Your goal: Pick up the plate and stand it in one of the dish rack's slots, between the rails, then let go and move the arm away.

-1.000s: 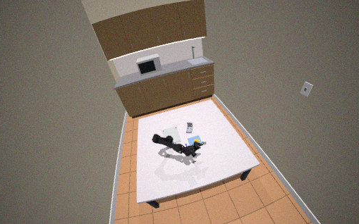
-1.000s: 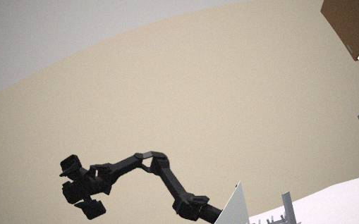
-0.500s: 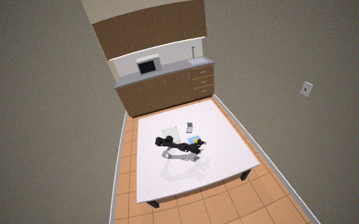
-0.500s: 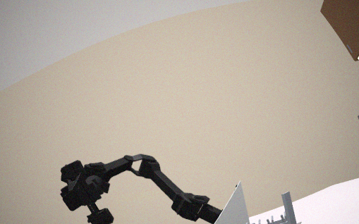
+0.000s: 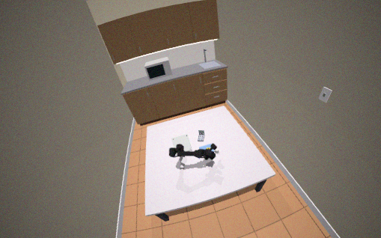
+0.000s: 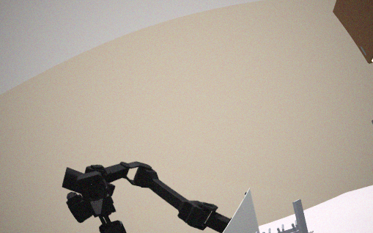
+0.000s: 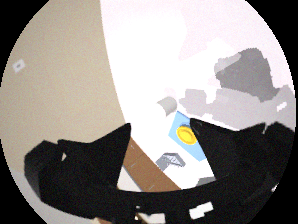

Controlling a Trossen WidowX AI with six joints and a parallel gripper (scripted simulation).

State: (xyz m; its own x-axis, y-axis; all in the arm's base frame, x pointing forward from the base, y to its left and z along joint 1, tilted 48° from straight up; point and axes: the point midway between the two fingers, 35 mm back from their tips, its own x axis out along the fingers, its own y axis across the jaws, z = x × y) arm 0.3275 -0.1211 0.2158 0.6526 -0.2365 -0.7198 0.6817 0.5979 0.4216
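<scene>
The yellow plate is 100 mm to the left of my gripper tip, 90 mm below it and 30 mm behind it. From my gripper tip the other things lie so: cup 80 mm below, 50 mm to the left, 50 mm ahead; blue mat 120 mm to the left, 100 mm below, 50 mm behind; blue spoon 170 mm behind, 100 mm below, 80 mm to the left.
</scene>
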